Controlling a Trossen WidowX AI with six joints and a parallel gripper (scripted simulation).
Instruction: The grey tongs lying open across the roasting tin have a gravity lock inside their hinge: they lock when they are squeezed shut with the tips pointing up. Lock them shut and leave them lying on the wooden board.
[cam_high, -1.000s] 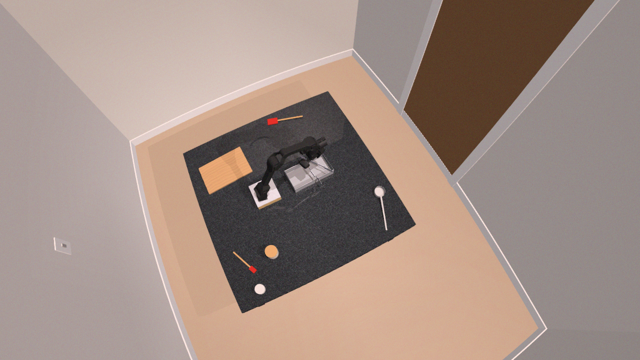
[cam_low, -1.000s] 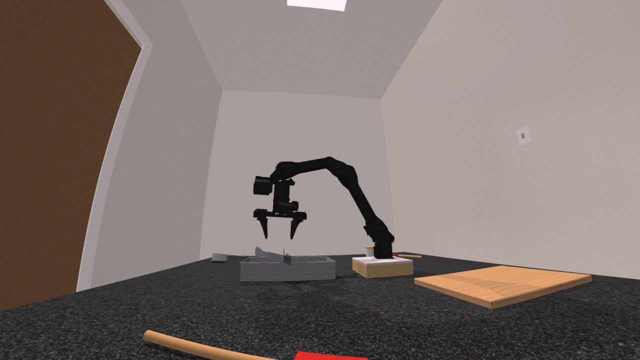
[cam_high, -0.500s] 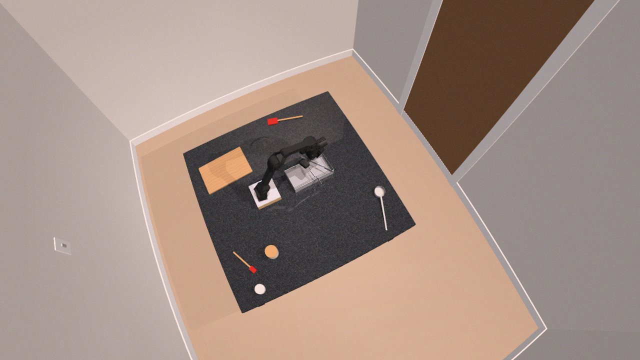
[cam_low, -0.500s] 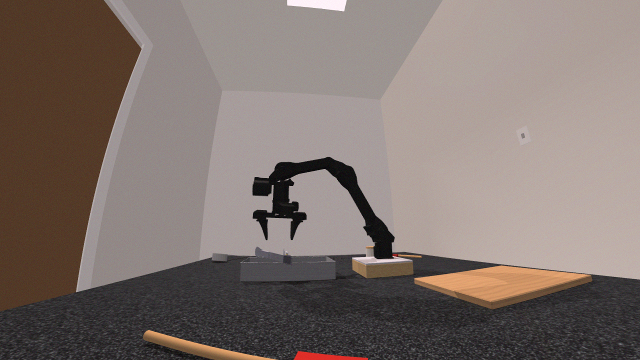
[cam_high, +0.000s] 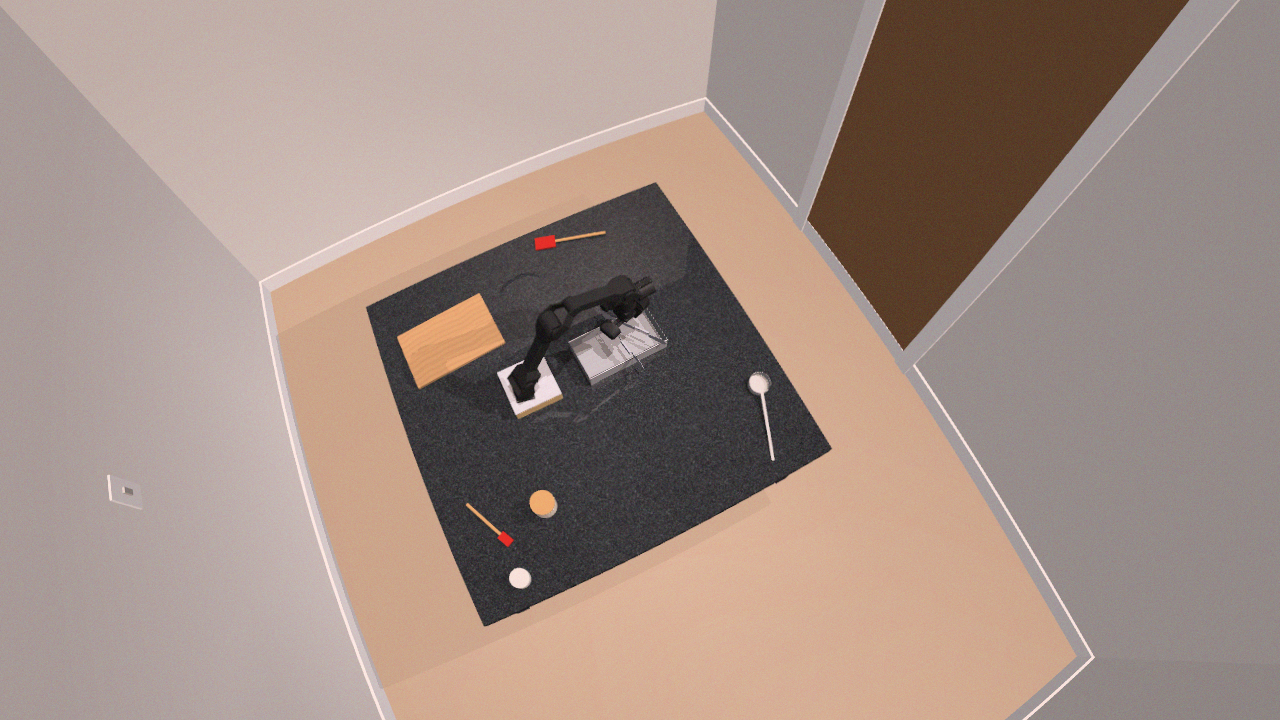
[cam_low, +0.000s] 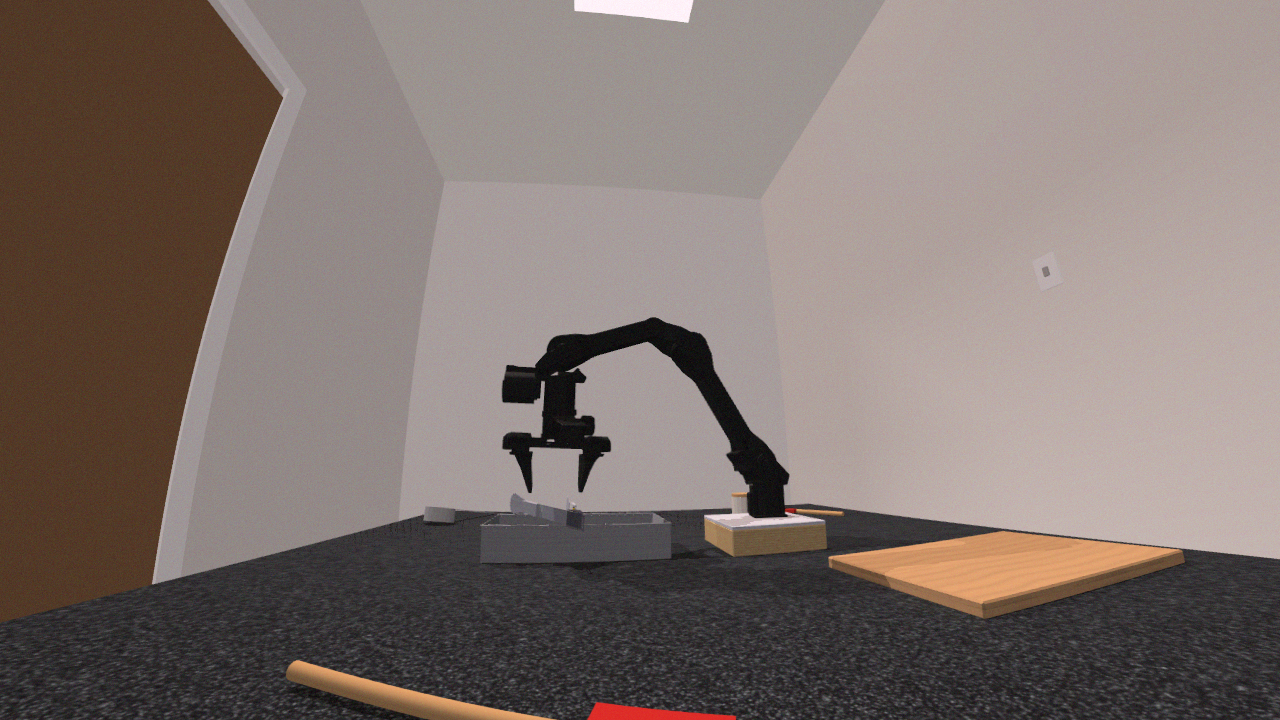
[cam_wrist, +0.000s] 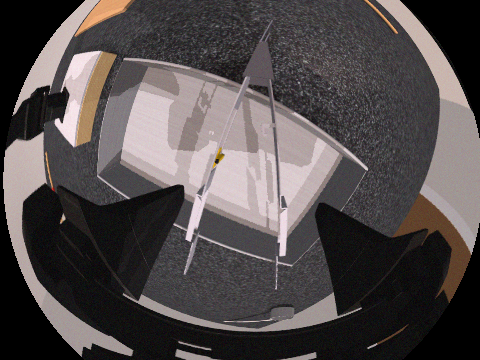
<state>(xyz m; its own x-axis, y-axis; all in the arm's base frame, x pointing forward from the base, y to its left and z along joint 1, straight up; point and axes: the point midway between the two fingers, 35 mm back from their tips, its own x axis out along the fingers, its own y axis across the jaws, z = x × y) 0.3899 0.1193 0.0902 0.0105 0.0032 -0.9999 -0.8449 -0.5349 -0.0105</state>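
Right now the grey roasting tin is 3 cm behind my gripper tip, 2 cm to the right of it and 8 cm below it. The rest, counted from my gripper tip: white disc 55 cm behind, 72 cm to the right, 9 cm below; red spatula 13 cm behind, 49 cm to the left, 10 cm below; wooden board 63 cm behind, 18 cm to the left, 10 cm below.
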